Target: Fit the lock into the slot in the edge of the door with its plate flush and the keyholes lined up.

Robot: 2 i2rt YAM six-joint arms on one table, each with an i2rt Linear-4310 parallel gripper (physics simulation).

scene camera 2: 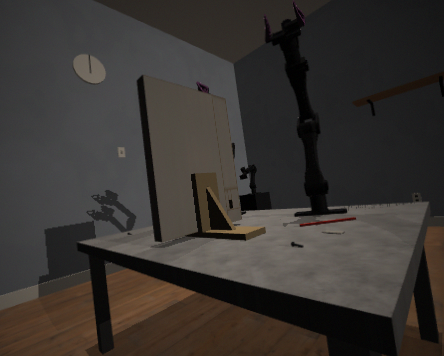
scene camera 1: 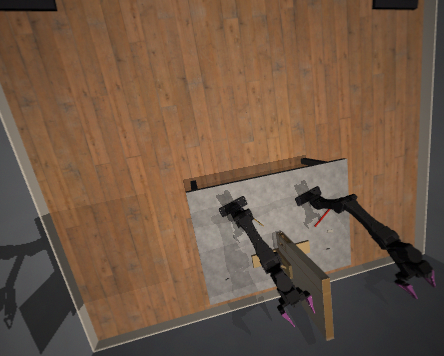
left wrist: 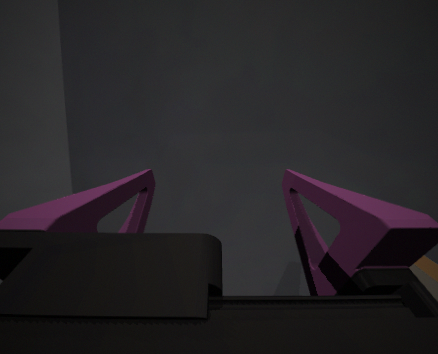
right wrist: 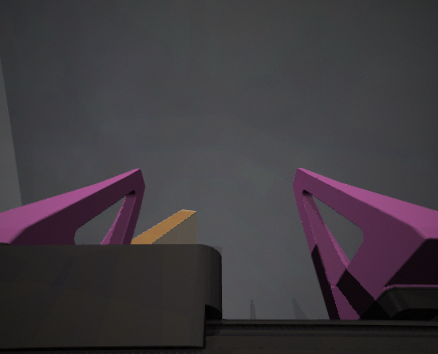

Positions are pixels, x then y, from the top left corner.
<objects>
My left gripper (left wrist: pixel 218 176) is open, holding nothing. My right gripper (right wrist: pixel 218 177) is open and holds nothing.
</objects>
